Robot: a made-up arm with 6 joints.
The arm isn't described. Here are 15 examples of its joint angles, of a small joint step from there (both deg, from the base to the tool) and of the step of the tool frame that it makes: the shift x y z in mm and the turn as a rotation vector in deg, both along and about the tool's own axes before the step.
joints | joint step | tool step
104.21 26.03 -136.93 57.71 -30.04 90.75 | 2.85 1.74 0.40 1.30 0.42 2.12 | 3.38 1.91 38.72 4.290 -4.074 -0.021
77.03 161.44 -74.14 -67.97 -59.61 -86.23 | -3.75 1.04 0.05 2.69 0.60 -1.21 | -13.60 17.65 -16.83 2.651 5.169 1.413
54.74 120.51 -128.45 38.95 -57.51 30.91 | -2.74 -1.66 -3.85 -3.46 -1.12 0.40 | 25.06 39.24 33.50 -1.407 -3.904 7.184
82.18 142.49 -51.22 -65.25 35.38 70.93 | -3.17 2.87 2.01 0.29 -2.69 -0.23 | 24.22 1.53 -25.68 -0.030 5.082 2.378
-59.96 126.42 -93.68 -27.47 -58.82 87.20 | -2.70 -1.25 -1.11 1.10 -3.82 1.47 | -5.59 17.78 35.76 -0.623 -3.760 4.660
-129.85 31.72 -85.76 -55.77 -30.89 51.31 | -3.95 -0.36 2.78 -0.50 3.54 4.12 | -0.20 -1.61 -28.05 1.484 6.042 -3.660
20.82 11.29 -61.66 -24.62 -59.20 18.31 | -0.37 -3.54 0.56 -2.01 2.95 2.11 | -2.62 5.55 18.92 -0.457 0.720 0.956
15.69 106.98 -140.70 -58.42 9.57 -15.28 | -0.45 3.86 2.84 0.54 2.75 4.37 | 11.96 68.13 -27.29 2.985 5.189 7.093
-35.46 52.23 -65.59 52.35 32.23 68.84 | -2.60 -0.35 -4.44 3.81 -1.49 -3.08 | -14.44 38.13 -15.21 -2.520 0.915 6.977
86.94 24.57 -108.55 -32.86 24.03 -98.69 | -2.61 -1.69 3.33 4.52 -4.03 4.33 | -8.65 -9.11 16.59 6.030 -1.122 -2.205
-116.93 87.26 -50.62 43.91 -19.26 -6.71 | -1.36 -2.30 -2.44 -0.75 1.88 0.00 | -8.99 11.94 29.42 0.497 -2.627 2.067
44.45 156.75 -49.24 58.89 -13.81 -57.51 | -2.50 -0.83 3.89 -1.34 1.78 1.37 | -2.18 -4.48 -28.31 1.743 4.202 2.080
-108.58 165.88 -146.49 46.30 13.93 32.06 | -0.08 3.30 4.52 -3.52 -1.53 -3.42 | 15.56 -74.73 -9.19 -4.889 0.319 -7.816
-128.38 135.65 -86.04 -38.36 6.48 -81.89 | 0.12 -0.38 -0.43 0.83 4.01 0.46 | -3.54 3.51 -3.51 0.975 0.793 3.335
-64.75 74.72 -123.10 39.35 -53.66 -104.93 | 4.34 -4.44 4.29 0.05 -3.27 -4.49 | -2.56 -26.04 4.96 -0.651 2.154 -1.222
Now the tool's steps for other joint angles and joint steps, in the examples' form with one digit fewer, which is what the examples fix.
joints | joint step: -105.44 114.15 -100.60 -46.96 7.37 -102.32 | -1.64 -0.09 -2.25 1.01 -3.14 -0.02
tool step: 2.7 -3.3 -25.8 1.73 3.38 -2.78
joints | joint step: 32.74 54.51 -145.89 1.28 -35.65 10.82 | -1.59 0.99 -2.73 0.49 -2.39 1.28
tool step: 1.7 10.5 11.5 0.41 -3.87 1.69
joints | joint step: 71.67 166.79 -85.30 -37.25 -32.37 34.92 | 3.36 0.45 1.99 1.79 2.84 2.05
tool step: 3.9 18.3 -27.2 1.85 5.02 -0.39
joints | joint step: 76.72 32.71 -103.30 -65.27 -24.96 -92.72 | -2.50 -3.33 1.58 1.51 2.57 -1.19
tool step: -7.6 -13.1 -16.2 -2.97 1.17 2.17
